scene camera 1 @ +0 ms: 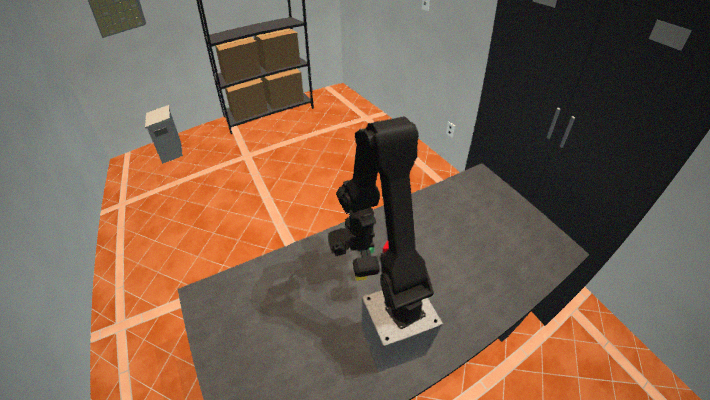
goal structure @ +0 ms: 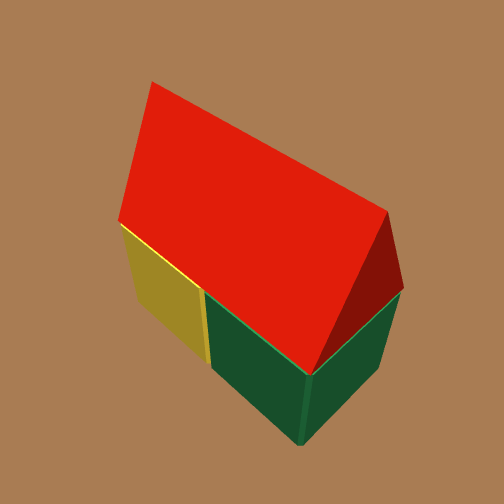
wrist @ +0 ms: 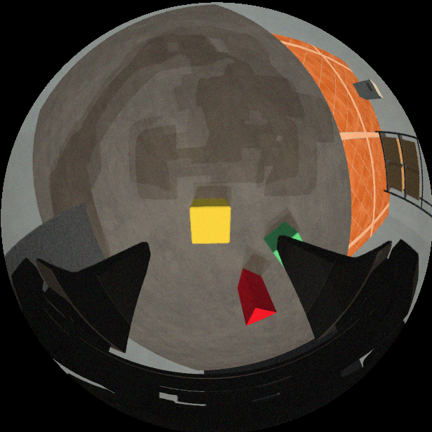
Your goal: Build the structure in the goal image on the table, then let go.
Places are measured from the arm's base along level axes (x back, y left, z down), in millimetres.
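Pixels of known places: arm's base at its link origin: (scene camera 1: pixel 405 312).
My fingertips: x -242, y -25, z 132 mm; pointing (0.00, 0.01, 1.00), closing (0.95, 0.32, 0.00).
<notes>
Ahead of a thing's pixels: the offset from my fingertips to its middle. Level surfaces: height alone.
A yellow block @[dx +1, dy +2, dz +47 mm] (scene camera 1: pixel 360 278) (wrist: pixel 210 224) sits on the table, centred between and beyond the fingertips in the wrist view. In the scene view it is mostly hidden behind a finger. My gripper (scene camera 1: pixel 352 256) (wrist: pixel 213 246) is open and empty, pointing down above the table. A green block @[dx -67, dy -57, dz +47 mm] (scene camera 1: pixel 371 249) (wrist: pixel 282 236) sits right of the yellow one in the wrist view, partly covered by the right finger. A red block @[dx -9, dy -102, dz +30 mm] (scene camera 1: pixel 385 246) (wrist: pixel 256 296) looks taller than the others and stands at the lower right, inside the right finger in the wrist view. The three blocks are apart.
The grey table @[dz +64 mm] (scene camera 1: pixel 480 240) (wrist: pixel 165 320) carries the arm's pale base block (scene camera 1: pixel 400 345). The base block's dark side (wrist: pixel 60 240) shows at the left of the wrist view. A shelf rack (scene camera 1: pixel 257 77) with boxes and a grey bin (scene camera 1: pixel 167 142) stand on the floor beyond the table.
</notes>
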